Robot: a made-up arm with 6 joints.
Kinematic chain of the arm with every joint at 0, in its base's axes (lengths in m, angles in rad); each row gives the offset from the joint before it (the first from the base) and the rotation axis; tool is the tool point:
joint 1: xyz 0 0 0.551 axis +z
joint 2: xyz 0 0 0 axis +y
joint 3: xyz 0 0 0.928 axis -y
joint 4: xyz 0 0 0 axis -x
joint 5: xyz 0.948 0 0 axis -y
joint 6: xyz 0 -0.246 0 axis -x
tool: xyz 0 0 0
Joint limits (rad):
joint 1: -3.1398..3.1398
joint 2: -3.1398..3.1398
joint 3: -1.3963..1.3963
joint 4: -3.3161..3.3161
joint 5: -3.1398..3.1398
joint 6: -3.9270..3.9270
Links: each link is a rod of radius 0.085 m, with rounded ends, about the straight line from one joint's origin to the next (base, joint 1, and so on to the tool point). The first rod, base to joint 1, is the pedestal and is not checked.
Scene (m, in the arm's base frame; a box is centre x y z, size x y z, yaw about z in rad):
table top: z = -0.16
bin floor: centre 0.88 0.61 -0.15 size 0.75 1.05 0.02 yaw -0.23
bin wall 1: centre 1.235 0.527 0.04 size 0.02 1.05 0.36 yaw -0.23
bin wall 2: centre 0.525 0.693 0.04 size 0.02 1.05 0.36 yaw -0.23
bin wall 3: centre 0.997 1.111 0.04 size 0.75 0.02 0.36 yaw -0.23
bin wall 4: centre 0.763 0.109 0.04 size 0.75 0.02 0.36 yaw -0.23
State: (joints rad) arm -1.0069 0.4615 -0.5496 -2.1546 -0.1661 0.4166
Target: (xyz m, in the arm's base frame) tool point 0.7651 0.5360 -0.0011
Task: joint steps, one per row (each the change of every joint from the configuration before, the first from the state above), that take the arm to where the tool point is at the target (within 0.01 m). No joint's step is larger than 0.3 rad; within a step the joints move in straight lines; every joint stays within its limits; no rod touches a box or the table.
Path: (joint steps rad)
1: 0.2837 0.0064 0.0319 -0.0534 0.0000 0.0000
2: 0.2838 0.0065 0.0320 -0.0533 0.0000 0.0000
3: 0.2837 0.0064 0.0319 -0.0534 0.0000 0.0000
4: 0.2838 0.0065 0.0319 -0.0533 0.0000 0.0000
5: 0.2837 0.0064 0.0319 -0.0534 0.0000 0.0000
6: -0.0015 0.2083 0.0619 -0.0088 0.0000 0.0000
7: -0.0015 0.2083 0.0619 -0.0087 0.0000 0.0000
8: -0.0015 0.2083 0.0619 -0.0087 0.0000 0.0000

